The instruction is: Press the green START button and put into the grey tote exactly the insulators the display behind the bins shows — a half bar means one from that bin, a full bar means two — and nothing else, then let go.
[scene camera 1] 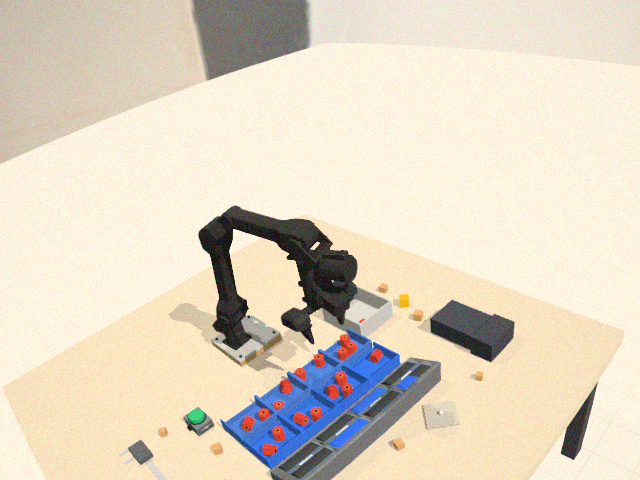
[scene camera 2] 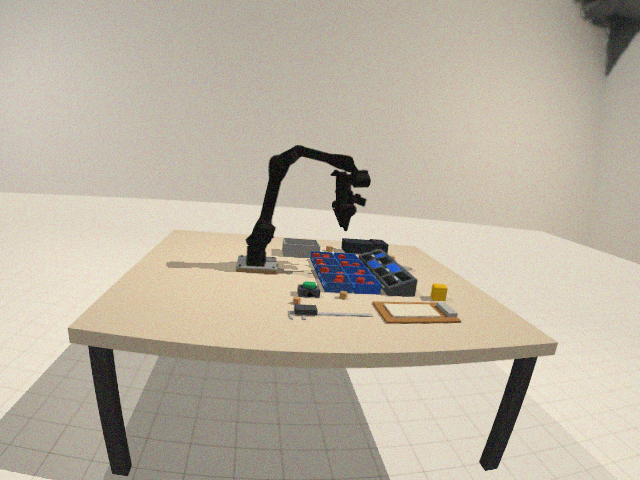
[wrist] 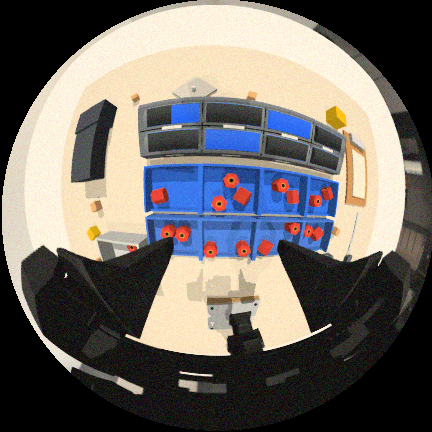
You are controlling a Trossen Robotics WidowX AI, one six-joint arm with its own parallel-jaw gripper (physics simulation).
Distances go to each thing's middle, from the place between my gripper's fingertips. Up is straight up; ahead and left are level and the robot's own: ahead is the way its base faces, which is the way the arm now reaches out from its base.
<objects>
The display (scene camera 1: 377,426) lies 15 cm ahead of my hand, 9 cm to the right of it and 13 cm below it. Round my hand: grey tote (scene camera 1: 376,310) 11 cm behind, 23 cm to the left, 13 cm below; then dark box (scene camera 1: 485,335) 20 cm ahead, 32 cm to the left, 13 cm below; then grey plate (scene camera 1: 449,417) 28 cm ahead, 4 cm to the left, 16 cm below.
</objects>
